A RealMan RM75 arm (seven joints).
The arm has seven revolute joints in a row. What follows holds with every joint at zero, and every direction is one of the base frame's. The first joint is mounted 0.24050 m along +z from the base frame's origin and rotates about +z. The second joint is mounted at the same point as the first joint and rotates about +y. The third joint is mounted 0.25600 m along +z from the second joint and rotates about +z. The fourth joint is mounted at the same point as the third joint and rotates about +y. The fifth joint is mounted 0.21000 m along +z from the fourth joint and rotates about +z. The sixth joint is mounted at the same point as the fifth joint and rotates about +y. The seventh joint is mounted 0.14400 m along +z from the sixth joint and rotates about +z. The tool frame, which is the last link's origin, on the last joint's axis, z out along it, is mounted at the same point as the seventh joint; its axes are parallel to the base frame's.
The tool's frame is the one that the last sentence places.
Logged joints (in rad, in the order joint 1, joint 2, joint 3, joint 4, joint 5, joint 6, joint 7), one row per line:
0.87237, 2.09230, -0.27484, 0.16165, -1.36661, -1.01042, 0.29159
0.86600, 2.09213, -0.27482, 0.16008, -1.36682, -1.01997, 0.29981
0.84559, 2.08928, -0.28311, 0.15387, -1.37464, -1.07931, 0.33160
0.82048, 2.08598, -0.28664, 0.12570, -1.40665, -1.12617, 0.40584
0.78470, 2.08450, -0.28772, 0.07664, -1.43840, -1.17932, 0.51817
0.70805, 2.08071, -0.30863, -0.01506, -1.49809, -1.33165, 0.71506
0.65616, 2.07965, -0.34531, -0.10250, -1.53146, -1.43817, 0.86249
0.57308, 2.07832, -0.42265, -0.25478, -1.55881, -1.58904, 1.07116
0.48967, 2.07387, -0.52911, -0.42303, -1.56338, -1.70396, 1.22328
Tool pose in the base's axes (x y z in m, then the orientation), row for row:
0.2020, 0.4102, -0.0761, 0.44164, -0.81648, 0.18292, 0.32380
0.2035, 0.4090, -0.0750, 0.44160, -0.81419, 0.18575, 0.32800
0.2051, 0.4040, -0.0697, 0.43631, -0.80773, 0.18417, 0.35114
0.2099, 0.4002, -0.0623, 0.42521, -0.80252, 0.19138, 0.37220
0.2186, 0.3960, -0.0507, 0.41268, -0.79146, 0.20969, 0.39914
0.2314, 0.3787, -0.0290, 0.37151, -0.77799, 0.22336, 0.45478
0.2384, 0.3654, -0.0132, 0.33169, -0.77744, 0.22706, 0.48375
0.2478, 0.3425, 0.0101, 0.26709, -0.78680, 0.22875, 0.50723
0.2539, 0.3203, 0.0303, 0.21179, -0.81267, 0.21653, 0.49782
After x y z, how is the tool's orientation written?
As a quaternion, w x y z.
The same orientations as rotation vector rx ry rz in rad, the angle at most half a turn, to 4 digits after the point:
-2.0264, 0.4540, 0.8036
-2.0208, 0.4610, 0.8141
-2.0095, 0.4582, 0.8736
-2.0067, 0.4785, 0.9307
-1.9905, 0.5274, 1.0038
-1.9946, 0.5727, 1.1660
-2.0317, 0.5934, 1.2642
-2.1235, 0.6174, 1.3690
-2.2574, 0.6015, 1.3828

